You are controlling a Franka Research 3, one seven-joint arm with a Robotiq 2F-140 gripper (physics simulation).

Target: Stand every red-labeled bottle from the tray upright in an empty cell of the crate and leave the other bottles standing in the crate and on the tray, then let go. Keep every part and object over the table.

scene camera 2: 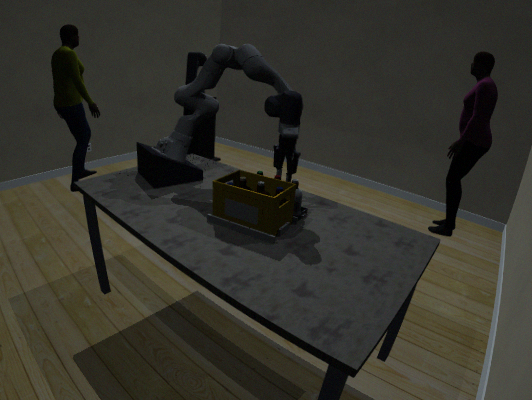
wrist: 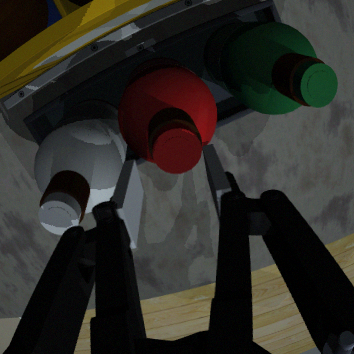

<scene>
my gripper: scene camera 2; wrist
same spot on my gripper: [wrist: 311, 274] = [scene camera 2: 275, 154]
</scene>
